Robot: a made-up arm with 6 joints.
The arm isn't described. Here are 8 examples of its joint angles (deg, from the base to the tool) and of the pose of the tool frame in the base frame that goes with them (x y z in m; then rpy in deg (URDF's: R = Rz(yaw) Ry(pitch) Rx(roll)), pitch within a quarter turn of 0, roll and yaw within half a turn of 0).
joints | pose
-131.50 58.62 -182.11 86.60 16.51 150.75 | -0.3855 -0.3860 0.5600 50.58 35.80 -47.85
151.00 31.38 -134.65 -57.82 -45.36 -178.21 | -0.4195 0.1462 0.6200 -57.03 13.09 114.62
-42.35 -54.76 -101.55 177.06 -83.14 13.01 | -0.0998 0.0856 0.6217 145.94 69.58 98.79
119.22 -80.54 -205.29 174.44 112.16 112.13 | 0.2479 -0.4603 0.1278 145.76 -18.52 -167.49
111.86 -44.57 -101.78 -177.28 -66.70 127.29 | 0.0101 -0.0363 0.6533 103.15 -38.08 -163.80
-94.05 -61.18 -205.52 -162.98 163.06 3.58 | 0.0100 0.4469 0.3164 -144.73 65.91 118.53
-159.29 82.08 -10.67 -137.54 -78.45 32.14 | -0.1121 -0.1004 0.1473 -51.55 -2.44 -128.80
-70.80 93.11 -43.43 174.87 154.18 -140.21 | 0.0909 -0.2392 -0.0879 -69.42 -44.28 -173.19
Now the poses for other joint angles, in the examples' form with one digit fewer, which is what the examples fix.
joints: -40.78 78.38 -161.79 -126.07 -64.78 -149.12
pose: 0.459 -0.302 0.203 -127.1 16.7 -79.4
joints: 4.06 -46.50 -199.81 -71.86 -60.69 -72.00
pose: -0.435 0.054 0.502 -94.0 -42.5 40.7
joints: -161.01 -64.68 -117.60 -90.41 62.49 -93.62
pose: 0.303 0.143 0.730 62.5 0.9 -163.1
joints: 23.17 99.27 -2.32 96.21 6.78 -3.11
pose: 0.011 -0.046 0.098 83.8 -3.9 -73.2
